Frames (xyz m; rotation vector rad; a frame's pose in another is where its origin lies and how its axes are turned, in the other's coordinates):
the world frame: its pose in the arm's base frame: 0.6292 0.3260 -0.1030 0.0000 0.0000 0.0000
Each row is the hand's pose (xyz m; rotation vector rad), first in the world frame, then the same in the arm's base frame.
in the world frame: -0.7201 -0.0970 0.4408 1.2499 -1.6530 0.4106
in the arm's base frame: -0.0909 0.2290 0.3378 1.2499 -1.6530 0.4106
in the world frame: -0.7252 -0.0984 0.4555 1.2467 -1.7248 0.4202
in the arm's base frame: -0.0960 0.2276 0.3525 1.2467 -1.7248 0.4202
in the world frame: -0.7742 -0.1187 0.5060 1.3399 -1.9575 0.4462
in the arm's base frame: -0.1450 0.2073 0.4030 1.3399 -1.9575 0.4462
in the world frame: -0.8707 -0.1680 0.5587 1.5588 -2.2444 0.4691
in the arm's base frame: -0.2415 0.1580 0.4557 1.5588 -2.2444 0.4691
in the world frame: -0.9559 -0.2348 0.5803 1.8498 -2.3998 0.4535
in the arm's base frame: -0.3267 0.0912 0.4773 1.8498 -2.3998 0.4535
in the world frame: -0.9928 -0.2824 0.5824 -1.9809 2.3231 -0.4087
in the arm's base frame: -0.3636 0.0436 0.4794 -1.9809 2.3231 -0.4087
